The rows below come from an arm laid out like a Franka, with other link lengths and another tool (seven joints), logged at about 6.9 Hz.
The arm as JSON. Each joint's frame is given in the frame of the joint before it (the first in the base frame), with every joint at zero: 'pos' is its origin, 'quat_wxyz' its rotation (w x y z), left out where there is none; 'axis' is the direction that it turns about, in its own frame. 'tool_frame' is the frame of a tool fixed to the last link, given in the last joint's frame.
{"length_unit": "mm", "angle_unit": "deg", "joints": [
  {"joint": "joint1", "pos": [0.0, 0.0, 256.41], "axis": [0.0, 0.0, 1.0]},
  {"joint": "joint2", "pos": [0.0, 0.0, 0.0], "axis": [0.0, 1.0, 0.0]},
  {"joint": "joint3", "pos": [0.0, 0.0, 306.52], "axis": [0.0, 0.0, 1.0]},
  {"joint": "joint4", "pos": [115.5, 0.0, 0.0], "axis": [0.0, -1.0, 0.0]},
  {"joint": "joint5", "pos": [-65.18, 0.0, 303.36], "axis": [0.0, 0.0, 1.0]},
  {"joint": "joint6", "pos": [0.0, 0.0, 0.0], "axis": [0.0, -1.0, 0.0]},
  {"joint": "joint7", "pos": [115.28, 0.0, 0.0], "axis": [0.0, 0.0, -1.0]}
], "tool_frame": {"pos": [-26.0, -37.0, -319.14], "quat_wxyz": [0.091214, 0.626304, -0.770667, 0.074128]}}
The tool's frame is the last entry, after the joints.
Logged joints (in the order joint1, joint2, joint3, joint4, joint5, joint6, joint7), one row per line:
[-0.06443, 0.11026, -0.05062, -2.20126, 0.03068, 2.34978, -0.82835]
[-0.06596, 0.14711, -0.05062, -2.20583, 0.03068, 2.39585, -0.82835]
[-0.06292, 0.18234, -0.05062, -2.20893, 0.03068, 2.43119, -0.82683]
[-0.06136, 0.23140, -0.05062, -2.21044, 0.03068, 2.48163, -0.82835]
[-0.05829, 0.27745, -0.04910, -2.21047, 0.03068, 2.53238, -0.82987]
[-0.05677, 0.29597, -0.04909, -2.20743, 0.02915, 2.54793, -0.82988]
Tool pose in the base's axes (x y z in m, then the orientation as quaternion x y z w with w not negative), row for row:
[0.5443, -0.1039, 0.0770, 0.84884, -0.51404, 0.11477, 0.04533]
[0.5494, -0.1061, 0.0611, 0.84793, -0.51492, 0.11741, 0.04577]
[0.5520, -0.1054, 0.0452, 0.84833, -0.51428, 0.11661, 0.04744]
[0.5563, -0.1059, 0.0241, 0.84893, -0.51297, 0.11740, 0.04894]
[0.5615, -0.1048, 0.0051, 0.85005, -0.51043, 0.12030, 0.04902]
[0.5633, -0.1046, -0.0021, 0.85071, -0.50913, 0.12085, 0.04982]
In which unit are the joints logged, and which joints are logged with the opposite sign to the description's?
The joints are logged in radians. Opposite sign: none.
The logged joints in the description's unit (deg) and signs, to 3 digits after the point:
[-3.692, 6.317, -2.900, -126.123, 1.758, 134.632, -47.461]
[-3.779, 8.429, -2.900, -126.385, 1.758, 137.272, -47.461]
[-3.605, 10.447, -2.900, -126.562, 1.758, 139.297, -47.374]
[-3.516, 13.258, -2.900, -126.649, 1.758, 142.187, -47.461]
[-3.340, 15.897, -2.813, -126.651, 1.758, 145.095, -47.548]
[-3.253, 16.958, -2.813, -126.476, 1.670, 145.986, -47.549]

